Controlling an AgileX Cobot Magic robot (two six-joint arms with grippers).
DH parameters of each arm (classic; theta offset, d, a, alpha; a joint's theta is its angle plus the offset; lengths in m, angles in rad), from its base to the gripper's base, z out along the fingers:
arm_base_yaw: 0 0.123 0 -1.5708
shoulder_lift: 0.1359 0 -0.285 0
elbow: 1.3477 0 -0.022 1.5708
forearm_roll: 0 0.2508 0 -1.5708
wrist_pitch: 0 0 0.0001 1.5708
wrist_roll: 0 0.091 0 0
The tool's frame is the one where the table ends.
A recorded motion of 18 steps. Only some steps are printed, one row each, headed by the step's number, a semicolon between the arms.
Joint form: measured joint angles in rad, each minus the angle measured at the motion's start. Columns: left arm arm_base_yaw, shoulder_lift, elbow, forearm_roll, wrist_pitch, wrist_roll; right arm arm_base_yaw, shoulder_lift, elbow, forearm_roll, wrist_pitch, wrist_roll.
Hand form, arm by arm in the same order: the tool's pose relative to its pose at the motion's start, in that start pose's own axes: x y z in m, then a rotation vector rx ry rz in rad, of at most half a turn. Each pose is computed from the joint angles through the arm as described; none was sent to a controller.
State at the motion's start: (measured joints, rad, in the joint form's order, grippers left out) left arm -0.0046 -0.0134 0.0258 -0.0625 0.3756 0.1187; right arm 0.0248 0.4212 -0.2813 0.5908 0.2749 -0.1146
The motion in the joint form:
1: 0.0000 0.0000 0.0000 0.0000 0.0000 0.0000; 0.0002 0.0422 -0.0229 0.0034 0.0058 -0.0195
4: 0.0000 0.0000 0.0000 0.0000 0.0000 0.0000; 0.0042 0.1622 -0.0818 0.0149 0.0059 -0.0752
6: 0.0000 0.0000 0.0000 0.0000 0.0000 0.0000; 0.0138 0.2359 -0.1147 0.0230 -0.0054 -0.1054
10: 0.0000 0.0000 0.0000 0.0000 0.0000 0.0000; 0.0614 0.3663 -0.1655 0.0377 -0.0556 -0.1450
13: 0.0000 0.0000 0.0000 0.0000 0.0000 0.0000; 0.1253 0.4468 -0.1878 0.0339 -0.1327 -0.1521
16: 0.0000 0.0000 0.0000 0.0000 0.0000 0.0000; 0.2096 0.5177 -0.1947 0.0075 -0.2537 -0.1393
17: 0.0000 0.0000 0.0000 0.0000 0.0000 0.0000; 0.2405 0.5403 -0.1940 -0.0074 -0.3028 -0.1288
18: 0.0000 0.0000 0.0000 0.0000 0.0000 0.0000; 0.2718 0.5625 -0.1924 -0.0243 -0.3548 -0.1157
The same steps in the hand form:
1: 0.0000 0.0000 0.0000 0.0000 0.0000 0.0000; -0.0044 0.0018 0.0049 0.0065 0.0229 -0.0133
4: 0.0000 0.0000 0.0000 0.0000 0.0000 0.0000; -0.0156 0.0054 0.0211 0.0245 0.0793 -0.0497
6: 0.0000 0.0000 0.0000 0.0000 0.0000 0.0000; -0.0213 0.0073 0.0325 0.0318 0.1091 -0.0692
10: 0.0000 0.0000 0.0000 0.0000 0.0000 0.0000; -0.0274 0.0126 0.0555 0.0285 0.1518 -0.1015
13: 0.0000 0.0000 0.0000 0.0000 0.0000 0.0000; -0.0278 0.0191 0.0715 0.0137 0.1557 -0.1316
16: 0.0000 0.0000 0.0000 0.0000 0.0000 0.0000; -0.0247 0.0277 0.0861 -0.0086 0.1289 -0.1744
17: 0.0000 0.0000 0.0000 0.0000 0.0000 0.0000; -0.0230 0.0311 0.0906 -0.0181 0.1135 -0.1898
18: 0.0000 0.0000 0.0000 0.0000 0.0000 0.0000; -0.0211 0.0347 0.0948 -0.0293 0.0953 -0.2048

